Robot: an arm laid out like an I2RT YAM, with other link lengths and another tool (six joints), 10 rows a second.
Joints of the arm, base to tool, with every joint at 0 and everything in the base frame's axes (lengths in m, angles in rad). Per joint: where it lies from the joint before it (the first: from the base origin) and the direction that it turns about. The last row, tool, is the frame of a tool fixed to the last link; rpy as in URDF.
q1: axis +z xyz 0 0 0.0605
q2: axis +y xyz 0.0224 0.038 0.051
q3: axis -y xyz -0.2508 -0.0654 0
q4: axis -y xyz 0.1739 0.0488 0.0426
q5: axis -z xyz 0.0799 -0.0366 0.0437
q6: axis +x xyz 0.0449 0 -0.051
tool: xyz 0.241 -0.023 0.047 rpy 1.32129 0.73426 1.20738
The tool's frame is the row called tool.
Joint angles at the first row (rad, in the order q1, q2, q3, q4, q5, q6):
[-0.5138, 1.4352, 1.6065, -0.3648, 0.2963, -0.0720]
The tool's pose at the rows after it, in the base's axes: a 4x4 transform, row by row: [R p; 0 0 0 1], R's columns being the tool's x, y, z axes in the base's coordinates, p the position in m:
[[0.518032 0.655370 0.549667 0.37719], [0.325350 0.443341 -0.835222 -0.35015], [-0.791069 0.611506 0.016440 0.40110], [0 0 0 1]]
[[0.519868 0.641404 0.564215 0.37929], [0.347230 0.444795 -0.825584 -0.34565], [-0.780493 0.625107 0.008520 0.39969], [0 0 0 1]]
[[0.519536 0.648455 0.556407 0.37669], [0.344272 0.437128 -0.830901 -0.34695], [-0.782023 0.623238 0.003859 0.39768], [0 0 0 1]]
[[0.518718 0.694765 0.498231 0.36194], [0.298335 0.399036 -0.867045 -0.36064], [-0.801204 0.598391 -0.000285 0.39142], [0 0 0 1]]
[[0.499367 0.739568 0.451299 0.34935], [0.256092 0.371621 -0.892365 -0.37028], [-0.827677 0.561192 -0.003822 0.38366], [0 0 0 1]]
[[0.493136 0.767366 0.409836 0.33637], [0.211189 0.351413 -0.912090 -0.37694], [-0.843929 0.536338 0.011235 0.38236], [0 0 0 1]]
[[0.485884 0.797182 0.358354 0.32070], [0.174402 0.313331 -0.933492 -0.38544], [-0.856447 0.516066 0.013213 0.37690], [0 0 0 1]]
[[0.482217 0.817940 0.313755 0.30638], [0.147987 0.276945 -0.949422 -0.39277], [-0.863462 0.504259 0.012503 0.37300], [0 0 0 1]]
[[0.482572 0.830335 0.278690 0.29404], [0.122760 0.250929 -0.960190 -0.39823], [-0.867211 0.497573 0.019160 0.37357], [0 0 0 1]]
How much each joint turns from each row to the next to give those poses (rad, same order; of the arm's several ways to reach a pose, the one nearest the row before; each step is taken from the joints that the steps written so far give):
[-0.0001, -0.0011, -0.0053, -0.0058, 0.0073, 0.0036]
[0.0000, -0.0069, -0.0016, -0.0092, -0.0211, 0.0156]
[0.0008, -0.0021, -0.0025, -0.0055, 0.0100, 0.0022]
[-0.0023, 0.0033, -0.0151, 0.0033, 0.0703, -0.0110]
[-0.0009, -0.0008, -0.0247, 0.0064, 0.0594, -0.0255]
[-0.0004, -0.0135, -0.0413, 0.0333, 0.0523, -0.0233]
[-0.0048, -0.0074, -0.0330, 0.0164, 0.0545, -0.0080]
[-0.0089, -0.0048, -0.0187, 0.0045, 0.0400, 0.0000]
[-0.0101, -0.0069, -0.0125, 0.0074, 0.0285, -0.0035]

